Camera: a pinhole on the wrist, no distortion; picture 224 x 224 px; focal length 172.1 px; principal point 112.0 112.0 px. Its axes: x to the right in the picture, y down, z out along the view. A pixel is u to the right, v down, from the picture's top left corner.
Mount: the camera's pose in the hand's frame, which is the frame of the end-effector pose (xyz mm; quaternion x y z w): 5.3 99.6 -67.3 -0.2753 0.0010 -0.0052 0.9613
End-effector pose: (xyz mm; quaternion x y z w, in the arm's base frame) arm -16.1 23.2 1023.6 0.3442 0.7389 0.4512 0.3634
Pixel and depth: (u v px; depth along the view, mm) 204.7 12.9 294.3
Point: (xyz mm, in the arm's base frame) 152.9 312.6 997.9
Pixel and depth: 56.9 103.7 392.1
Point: 329.2 142.8 1228.1
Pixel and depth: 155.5 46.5 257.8
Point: 148.5 221.3 1080.2
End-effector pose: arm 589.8 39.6 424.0 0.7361 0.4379 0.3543 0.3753
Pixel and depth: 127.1 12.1 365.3
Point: 947.8 -50.3 362.6
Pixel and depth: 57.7 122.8 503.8
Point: 976.0 -313.1 575.1
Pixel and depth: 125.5 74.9 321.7
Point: 887.2 -61.1 498.7
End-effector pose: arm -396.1 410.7 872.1 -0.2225 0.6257 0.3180 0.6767
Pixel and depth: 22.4 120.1 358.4
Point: -454.8 756.1 1105.9
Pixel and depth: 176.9 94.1 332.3
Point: -403.3 764.7 793.0
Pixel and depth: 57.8 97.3 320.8
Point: -418.1 722.4 1015.3
